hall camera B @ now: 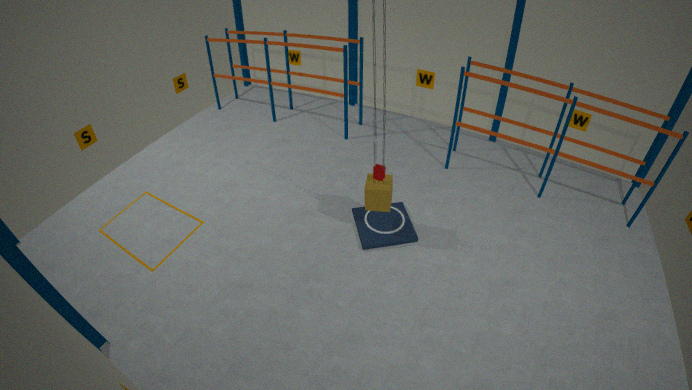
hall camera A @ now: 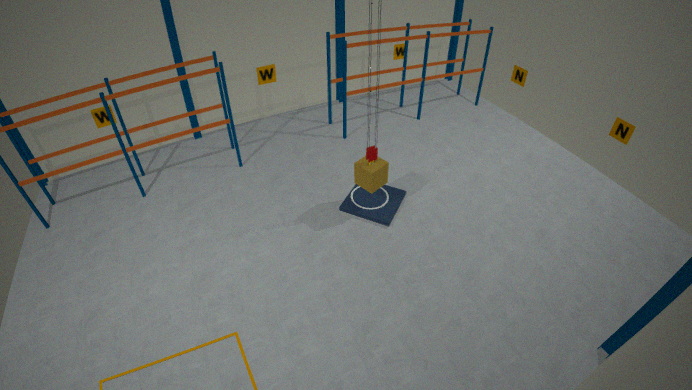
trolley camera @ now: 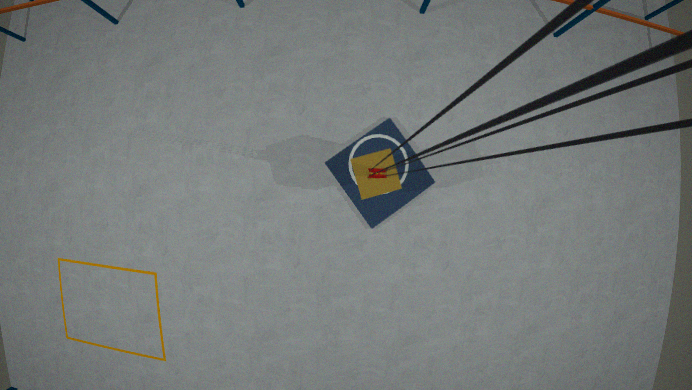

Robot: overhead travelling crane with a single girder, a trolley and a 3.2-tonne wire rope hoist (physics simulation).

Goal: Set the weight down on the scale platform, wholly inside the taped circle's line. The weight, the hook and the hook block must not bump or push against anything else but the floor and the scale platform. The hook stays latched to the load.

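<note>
The weight, a yellow block [hall camera A: 371, 175] [hall camera B: 378, 195] [trolley camera: 364, 189], hangs roughly level above the dark blue scale platform [hall camera A: 386, 218] [hall camera B: 369, 242] [trolley camera: 372, 217], with its shadows lying apart from it. The white taped circle [hall camera A: 369, 208] [hall camera B: 384, 233] [trolley camera: 377, 135] is partly hidden behind the weight. In the trolley view the weight covers the circle's lower part, and its lower corners reach over the line. My hook [hall camera A: 371, 162] [hall camera B: 379, 180] is latched to the weight's top, under the red hook block [hall camera A: 372, 153] [hall camera B: 379, 172] [trolley camera: 377, 173]. In the trolley view the block hides the hook.
Two blue and orange racks stand along the W wall: one [hall camera A: 344, 120] [hall camera B: 452, 135] toward the N side, the other [hall camera A: 122, 142] [hall camera B: 346, 115] toward the S side. A yellow floor rectangle [hall camera A: 168, 357] [hall camera B: 174, 207] [trolley camera: 107, 266] lies away from the platform.
</note>
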